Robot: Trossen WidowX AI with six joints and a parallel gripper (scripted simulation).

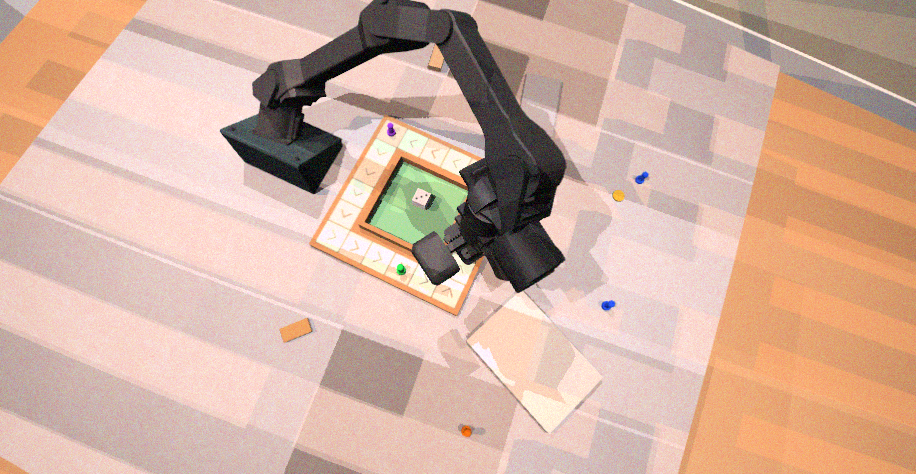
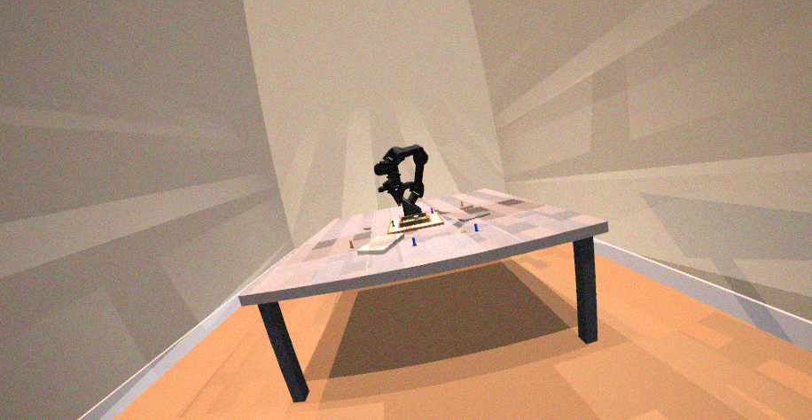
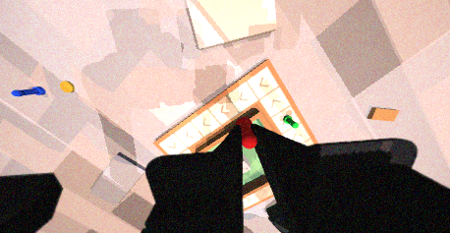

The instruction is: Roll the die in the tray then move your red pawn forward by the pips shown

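My gripper tip is now 110 mm past the grey die, 90 mm to the right of it and 110 mm above it. The rest, counted from my gripper tip: green pawn (110 mm behind, 40 mm to the right, 110 mm below); green tray (110 mm behind, 70 mm to the left, 130 mm below); red pawn (10 mm above).
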